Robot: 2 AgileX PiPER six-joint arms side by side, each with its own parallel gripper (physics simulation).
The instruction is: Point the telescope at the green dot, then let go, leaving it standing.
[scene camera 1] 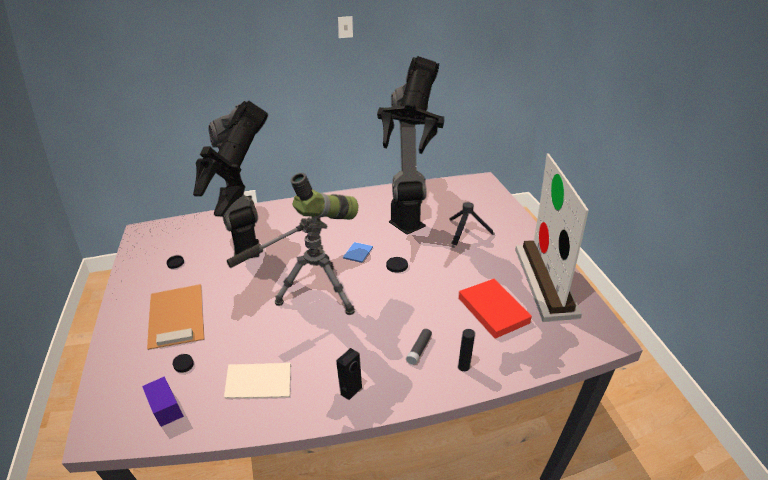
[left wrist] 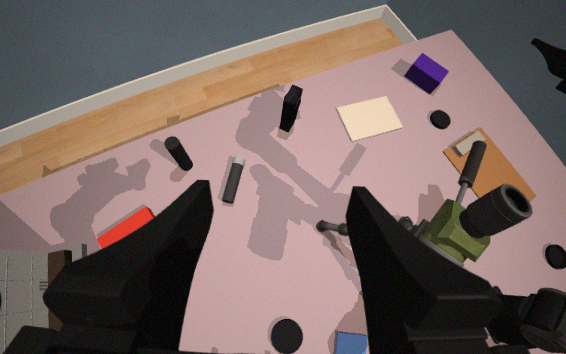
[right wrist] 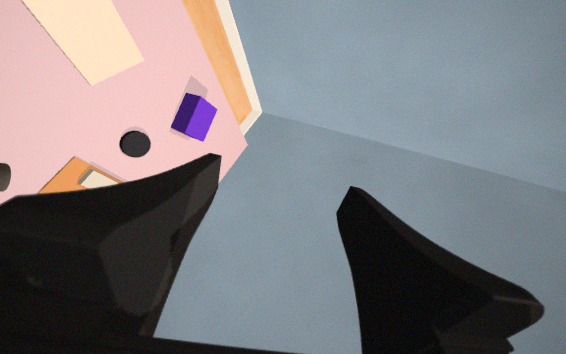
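A green telescope (scene camera 1: 331, 206) (left wrist: 452, 234) stands upright on its tripod (scene camera 1: 313, 258) near the table's middle, its wide front end toward the right of the scene view and its eyepiece tilted up at the left. A pan handle (scene camera 1: 244, 255) (left wrist: 472, 163) sticks out to the lower left. The green dot (scene camera 1: 557, 192) is at the top of a white board (scene camera 1: 573, 212) at the right, above a red and a black dot. My left gripper (scene camera 1: 403, 150) (left wrist: 280, 198) is open and empty, above and behind the telescope, apart from it. My right gripper (scene camera 1: 207, 204) (right wrist: 284, 186) is open and empty, left of the telescope.
A small black tripod (scene camera 1: 467, 208), a red box (scene camera 1: 494, 305) and a blue square (scene camera 1: 358, 251) lie or stand around. Near the front are a black box (scene camera 1: 349, 373), a dark cylinder (scene camera 1: 466, 349), a flashlight (scene camera 1: 419, 345), a cream sheet (scene camera 1: 257, 380) and a purple block (scene camera 1: 162, 400) (right wrist: 195, 116).
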